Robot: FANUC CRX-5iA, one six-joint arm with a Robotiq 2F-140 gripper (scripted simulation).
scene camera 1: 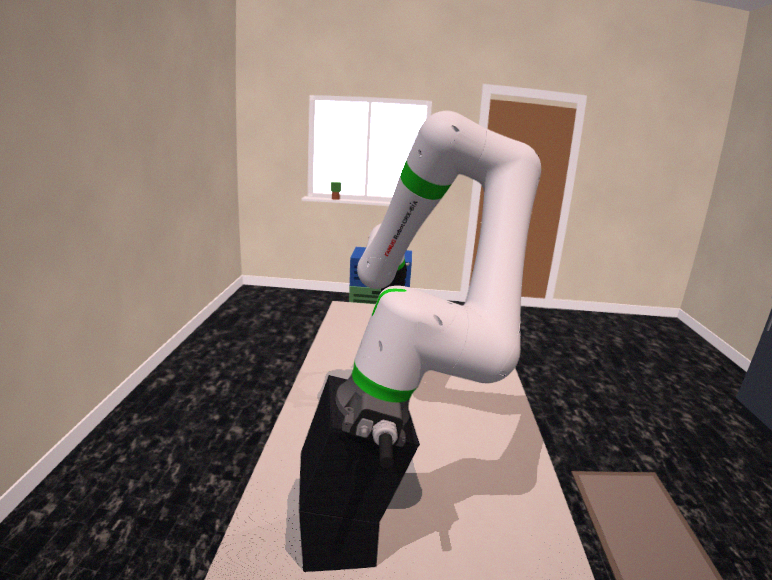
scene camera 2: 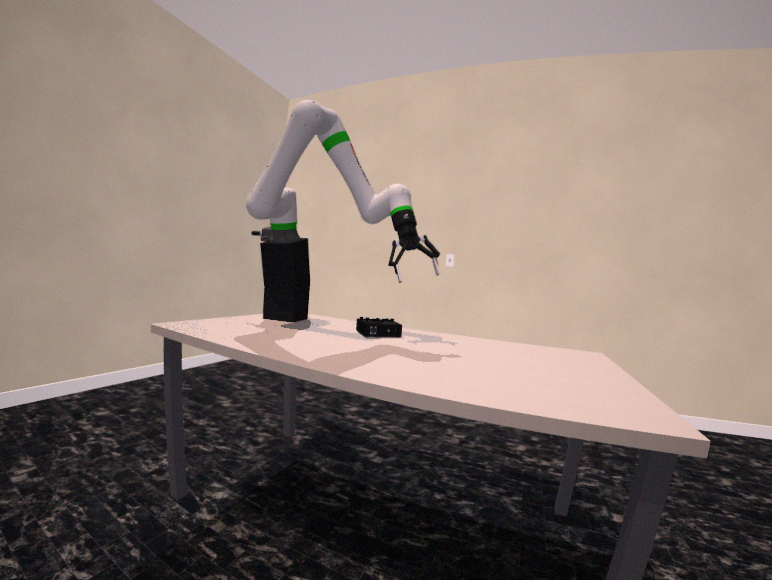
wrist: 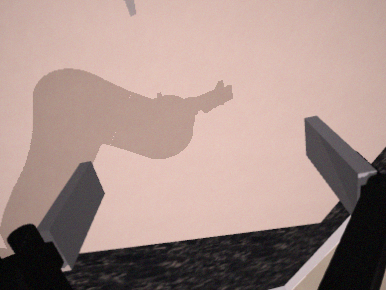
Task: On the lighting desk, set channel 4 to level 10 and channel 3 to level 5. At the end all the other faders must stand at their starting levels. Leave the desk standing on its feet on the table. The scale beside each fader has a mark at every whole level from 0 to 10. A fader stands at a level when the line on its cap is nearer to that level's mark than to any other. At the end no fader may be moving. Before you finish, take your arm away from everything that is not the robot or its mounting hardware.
Observation:
I see my gripper (scene camera 2: pixel 419 278).
My gripper is seen too in the wrist view (wrist: pixel 198 158).

